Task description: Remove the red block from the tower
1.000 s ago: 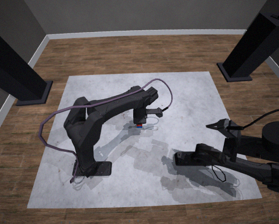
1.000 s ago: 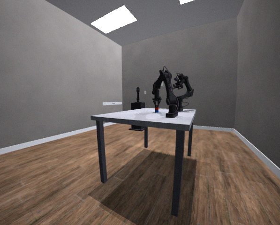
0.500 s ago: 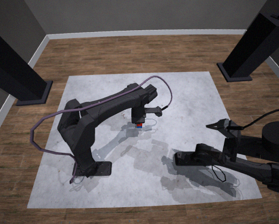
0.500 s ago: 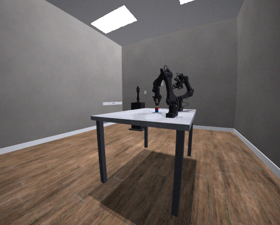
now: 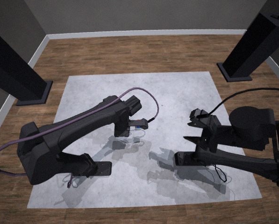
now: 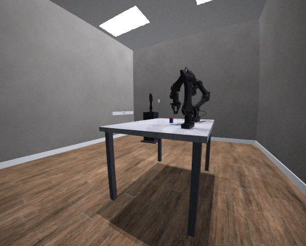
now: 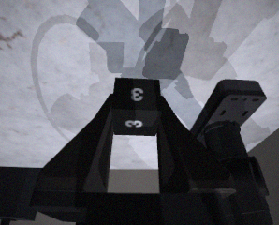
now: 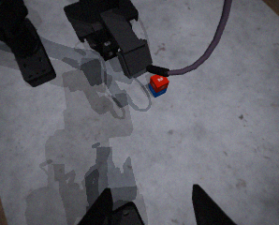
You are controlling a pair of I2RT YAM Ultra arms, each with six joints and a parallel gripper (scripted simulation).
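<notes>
The red block showing 2 is 260 mm below my right hand, 170 mm to the left of it and 160 mm ahead of it. Round my right hand: black block showing 3 (260 mm to the left, 190 mm below, 80 mm ahead); then blue block showing 7 (290 mm below, 170 mm to the left, 160 mm ahead).
Now: the blue block showing 7 100 mm below my left hand, 90 mm to the right of it and 80 mm ahead of it. From my left hand the other things lie so: black block showing 3: right at my left hand; then red block showing 2: 90 mm to the right, 80 mm below, 80 mm ahead.
</notes>
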